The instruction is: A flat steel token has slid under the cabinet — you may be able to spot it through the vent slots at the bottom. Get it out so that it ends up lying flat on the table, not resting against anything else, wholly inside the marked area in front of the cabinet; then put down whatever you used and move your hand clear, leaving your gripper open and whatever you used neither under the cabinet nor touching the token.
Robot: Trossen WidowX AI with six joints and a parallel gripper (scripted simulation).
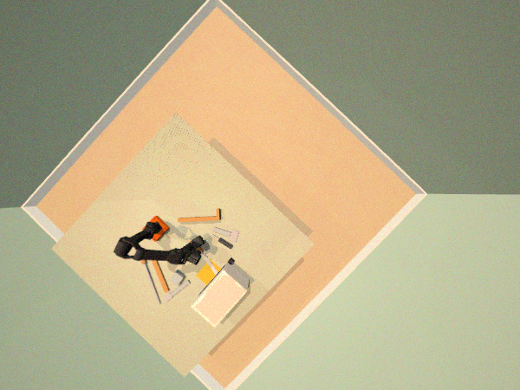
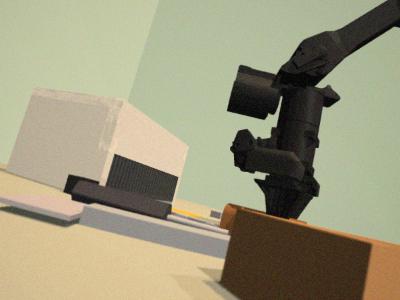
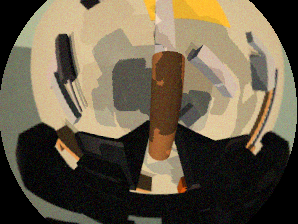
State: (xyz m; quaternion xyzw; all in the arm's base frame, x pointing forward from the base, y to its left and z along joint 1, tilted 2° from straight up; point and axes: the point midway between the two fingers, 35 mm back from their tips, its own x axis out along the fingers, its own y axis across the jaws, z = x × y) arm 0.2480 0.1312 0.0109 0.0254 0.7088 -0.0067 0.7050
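Right now my gripper tip is 80 mm short of the dark screwdriver and 150 mm to the right of it. Also, from my gripper tip: token: 380 mm ahead, 50 mm to the right; orange stick: 320 mm to the right.
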